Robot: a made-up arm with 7 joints.
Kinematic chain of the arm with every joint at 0, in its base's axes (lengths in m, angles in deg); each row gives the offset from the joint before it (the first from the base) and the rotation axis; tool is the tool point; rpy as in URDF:
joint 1: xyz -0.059 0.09 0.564 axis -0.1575 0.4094 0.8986
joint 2: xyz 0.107 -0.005 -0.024 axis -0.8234 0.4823 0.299
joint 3: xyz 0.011 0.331 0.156 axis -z
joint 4: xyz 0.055 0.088 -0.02 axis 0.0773 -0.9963 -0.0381
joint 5: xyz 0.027 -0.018 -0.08 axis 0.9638 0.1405 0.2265
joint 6: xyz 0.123 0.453 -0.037 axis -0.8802 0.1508 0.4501
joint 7: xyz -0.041 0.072 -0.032 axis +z
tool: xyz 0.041 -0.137 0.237 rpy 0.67 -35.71 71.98
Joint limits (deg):
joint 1: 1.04..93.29
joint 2: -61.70..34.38
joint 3: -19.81..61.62
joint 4: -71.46..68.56
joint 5: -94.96..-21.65
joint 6: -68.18..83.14
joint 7: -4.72..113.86
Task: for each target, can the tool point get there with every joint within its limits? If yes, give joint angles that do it. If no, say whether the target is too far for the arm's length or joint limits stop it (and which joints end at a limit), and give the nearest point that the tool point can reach.
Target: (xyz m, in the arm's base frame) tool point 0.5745 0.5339 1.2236
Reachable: yes | joints 22.29 -45.06 27.60 55.43 -29.44 47.06 17.30
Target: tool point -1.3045 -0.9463 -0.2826
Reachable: no: too far | nearest point -0.8861 -0.3969 0.1028 | short by 0.791 m
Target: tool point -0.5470 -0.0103 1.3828
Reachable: no: joint limits stop it (at a limit: joint 1, joint 2, joint 3, joint 4, joint 5, joint 6, joint 7) | nearest point -0.7604 0.1984 1.1507 | short by 0.378 m
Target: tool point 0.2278 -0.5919 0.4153
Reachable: no: joint limits stop it (at a limit: joint 1, joint 2, joint 3, joint 4, joint 5) | nearest point 0.2376 -0.5204 0.4519 | short by 0.081 m
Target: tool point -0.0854 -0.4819 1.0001
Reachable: no: joint limits stop it (at a limit: joint 1, joint 2, joint 3, joint 4, joint 6, joint 7) | nearest point -0.1711 -0.5498 0.6906 | short by 0.328 m
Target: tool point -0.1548 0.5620 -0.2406
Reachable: yes | joints 39.71 15.37 1.00 -6.66 -85.06 16.53 102.59
